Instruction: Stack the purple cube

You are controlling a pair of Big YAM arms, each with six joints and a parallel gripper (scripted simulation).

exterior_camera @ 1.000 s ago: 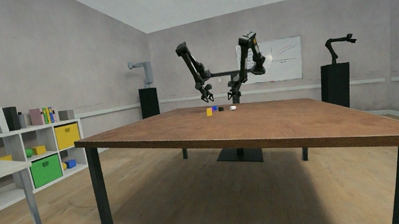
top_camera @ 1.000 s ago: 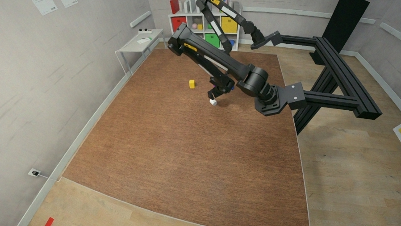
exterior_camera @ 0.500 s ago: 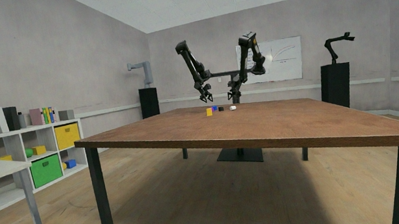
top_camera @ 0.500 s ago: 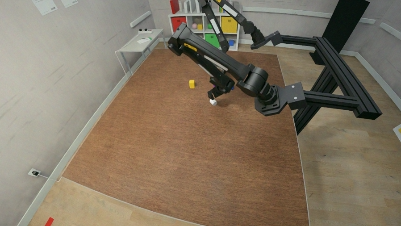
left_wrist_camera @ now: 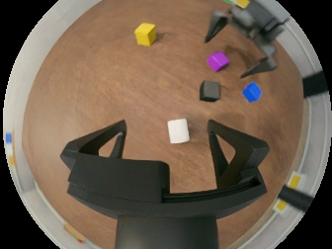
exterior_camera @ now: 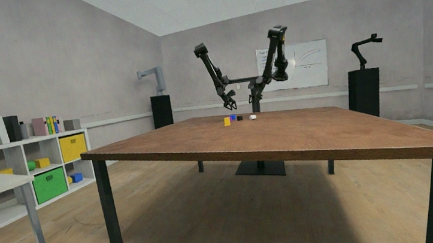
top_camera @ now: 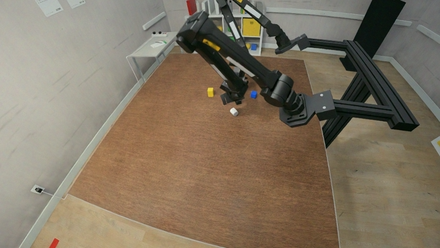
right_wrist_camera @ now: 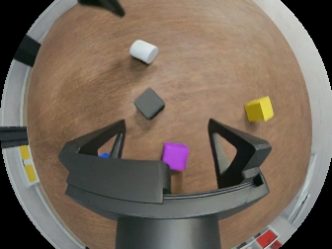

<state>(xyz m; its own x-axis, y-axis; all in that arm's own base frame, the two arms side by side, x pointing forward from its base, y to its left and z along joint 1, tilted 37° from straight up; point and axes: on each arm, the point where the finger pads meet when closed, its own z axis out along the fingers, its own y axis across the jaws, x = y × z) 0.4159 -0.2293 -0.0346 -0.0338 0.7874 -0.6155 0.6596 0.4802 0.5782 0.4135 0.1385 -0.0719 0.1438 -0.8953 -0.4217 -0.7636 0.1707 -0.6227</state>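
Now: the purple cube 9 cm below my right hand and 6 cm to the right of it. The rest, counted from my right hand: yellow cube 22 cm ahead, 8 cm below, 2 cm to the right; then black cube 9 cm below, 4 cm to the left, 2 cm behind; then blue cube 13 cm behind, 9 cm below, 5 cm to the right.
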